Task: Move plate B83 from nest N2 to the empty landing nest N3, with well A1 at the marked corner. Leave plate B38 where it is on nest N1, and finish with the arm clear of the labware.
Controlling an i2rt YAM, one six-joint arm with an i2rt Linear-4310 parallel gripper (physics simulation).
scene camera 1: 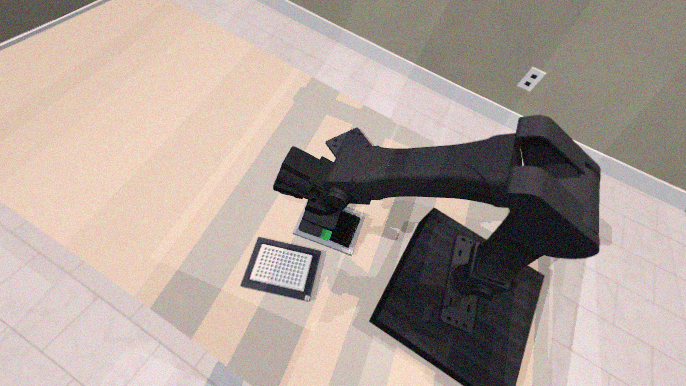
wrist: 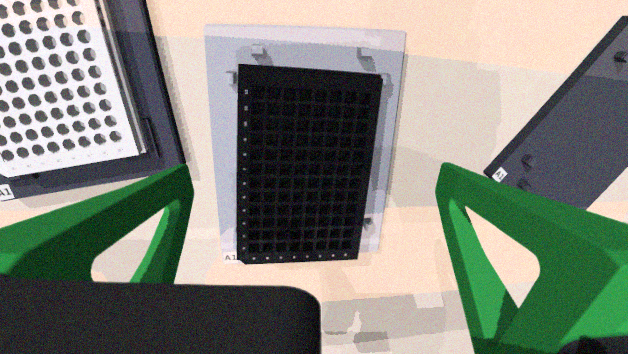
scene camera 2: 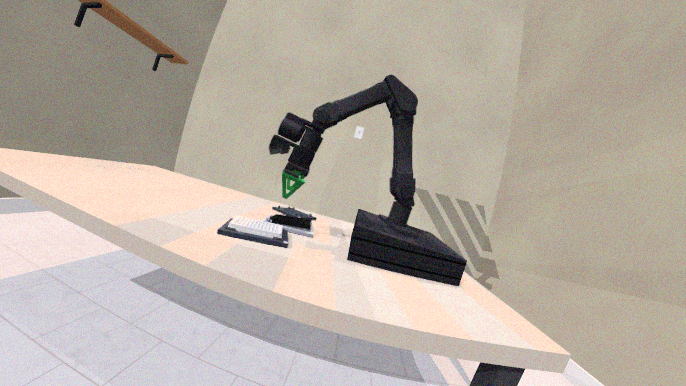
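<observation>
A black well plate (scene camera 1: 350,225) (scene camera 2: 290,221) (wrist: 305,170) rests on the light grey nest (scene camera 1: 325,243) (scene camera 2: 302,232) (wrist: 220,150). In the wrist view its near end overlaps the nest's near edge and part of the A1 label, and a gap shows before the far posts; whether it lies flat is unclear. Its marked edges meet at the A1 corner. A white plate (scene camera 1: 282,267) (scene camera 2: 257,226) (wrist: 50,90) sits on a dark nest (scene camera 1: 314,275) (wrist: 155,120). Plate and nest names are not readable. My green-fingered gripper (scene camera 2: 286,195) (wrist: 314,177) is open and empty, above the black plate.
Another dark nest (scene camera 1: 350,142) (wrist: 575,125), with no plate showing on it, lies turned at an angle to the right in the wrist view. The arm's black base block (scene camera 1: 415,320) (scene camera 2: 400,255) stands beside the nests. A wall shelf (scene camera 2: 140,35) is at upper left.
</observation>
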